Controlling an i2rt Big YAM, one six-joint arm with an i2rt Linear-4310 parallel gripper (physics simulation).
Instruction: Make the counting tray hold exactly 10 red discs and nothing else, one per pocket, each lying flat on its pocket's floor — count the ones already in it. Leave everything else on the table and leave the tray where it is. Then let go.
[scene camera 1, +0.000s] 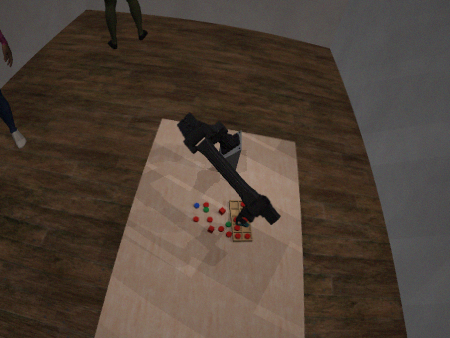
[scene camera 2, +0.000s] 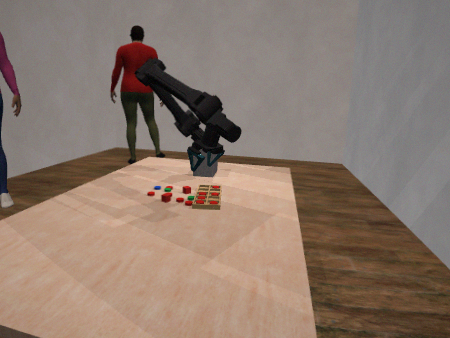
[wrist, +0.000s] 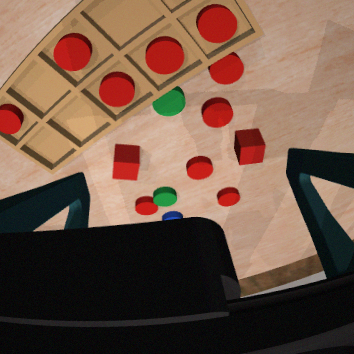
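The wooden counting tray (scene camera 1: 242, 241) (scene camera 2: 206, 207) (wrist: 75, 89) lies flat, two pockets wide. Several pockets hold one red disc each, such as one disc (wrist: 165, 55) and another (wrist: 72, 52); several pockets in the wrist view are empty. Several loose red discs lie beside the tray: one (wrist: 226, 67) close to its edge, others farther off (wrist: 217, 112), including a disc (wrist: 199, 167), a disc (wrist: 228, 196) and a disc (wrist: 146, 205). My gripper (scene camera 2: 202, 167) (wrist: 188, 172) is open and empty, raised above the table; in scene camera 1 the arm partly hides the tray.
A green disc (wrist: 169, 101) lies close to the tray's edge. Another green disc (wrist: 165, 196) is close to a red one, with a blue disc (scene camera 2: 157, 188) (wrist: 172, 215) nearby. Two red cubes (wrist: 126, 162) (wrist: 249, 146) stand among the loose discs. People stand beyond the table.
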